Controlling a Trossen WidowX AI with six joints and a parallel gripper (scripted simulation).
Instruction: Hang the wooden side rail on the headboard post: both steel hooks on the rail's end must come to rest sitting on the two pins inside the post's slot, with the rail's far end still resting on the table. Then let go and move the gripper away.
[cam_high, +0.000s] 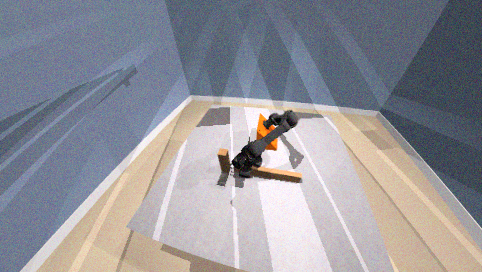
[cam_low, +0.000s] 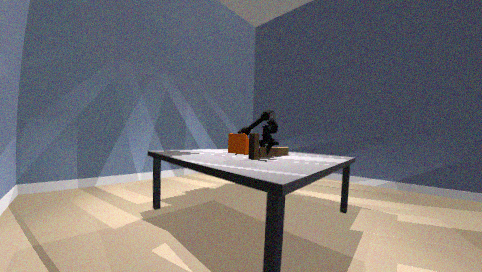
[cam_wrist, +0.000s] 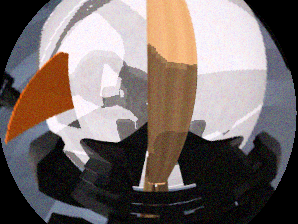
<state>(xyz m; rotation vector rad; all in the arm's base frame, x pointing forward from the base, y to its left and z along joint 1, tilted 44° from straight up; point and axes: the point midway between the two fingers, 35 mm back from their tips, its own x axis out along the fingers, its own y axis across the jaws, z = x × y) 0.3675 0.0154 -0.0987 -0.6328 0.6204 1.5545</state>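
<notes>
The wooden headboard post is 1 cm ahead of my gripper tip, 14 cm to the right of it and 5 cm above it.
</notes>
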